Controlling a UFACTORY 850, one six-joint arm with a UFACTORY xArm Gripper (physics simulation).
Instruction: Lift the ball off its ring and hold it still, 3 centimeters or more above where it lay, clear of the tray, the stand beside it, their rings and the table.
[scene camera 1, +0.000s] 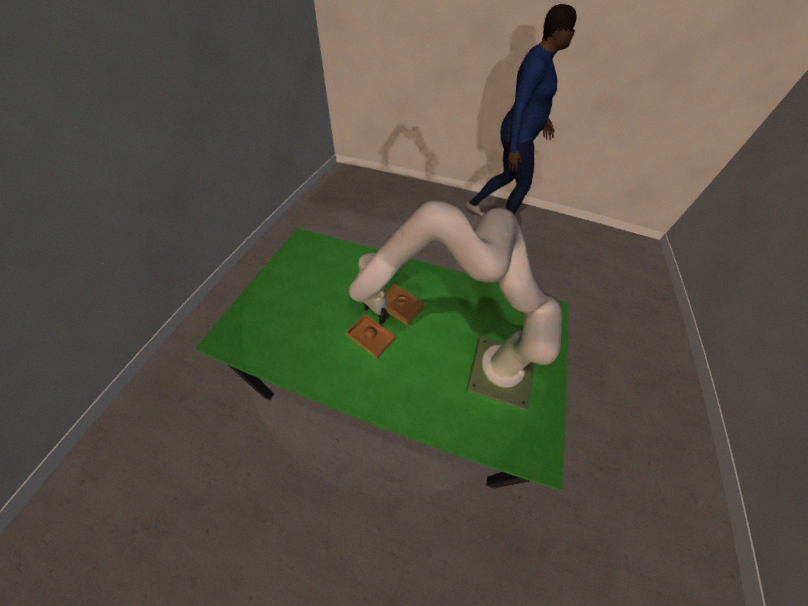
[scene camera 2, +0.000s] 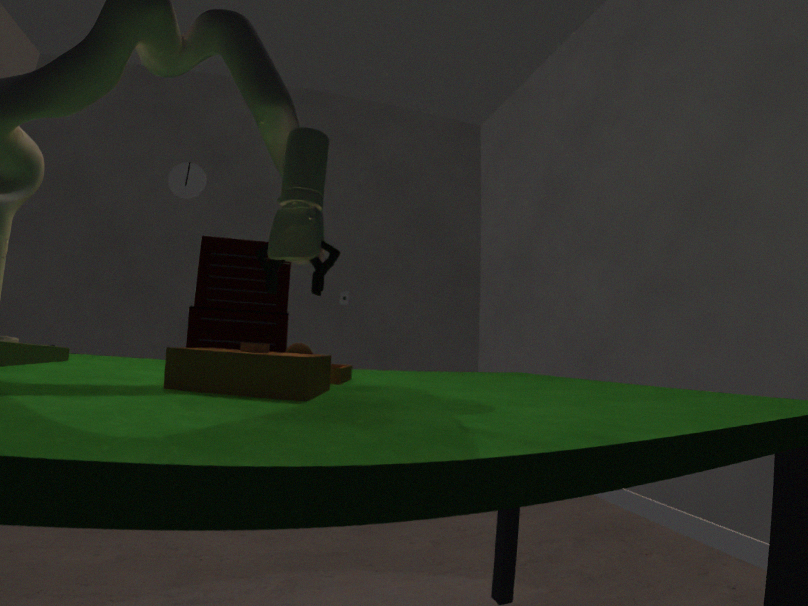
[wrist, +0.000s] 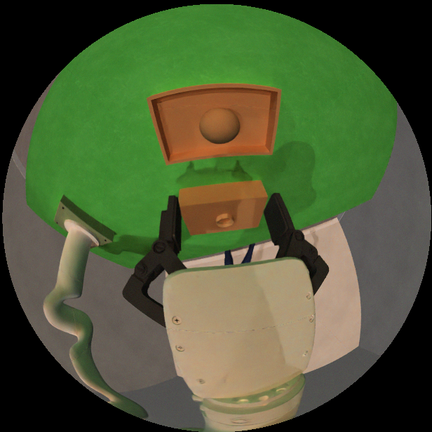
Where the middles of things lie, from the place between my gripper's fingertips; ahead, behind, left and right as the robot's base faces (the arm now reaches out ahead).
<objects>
The brown ball (wrist: 219, 125) lies 120 mm below my hand, 30 mm to the left of it and 10 mm ahead of it. The rest, counted from my hand: shallow orange tray (scene camera 1: 384, 338) (140 mm below, 30 mm to the left, 10 mm ahead); orange stand (scene camera 1: 404, 306) (190 mm to the right, 130 mm below, 20 mm behind).
</objects>
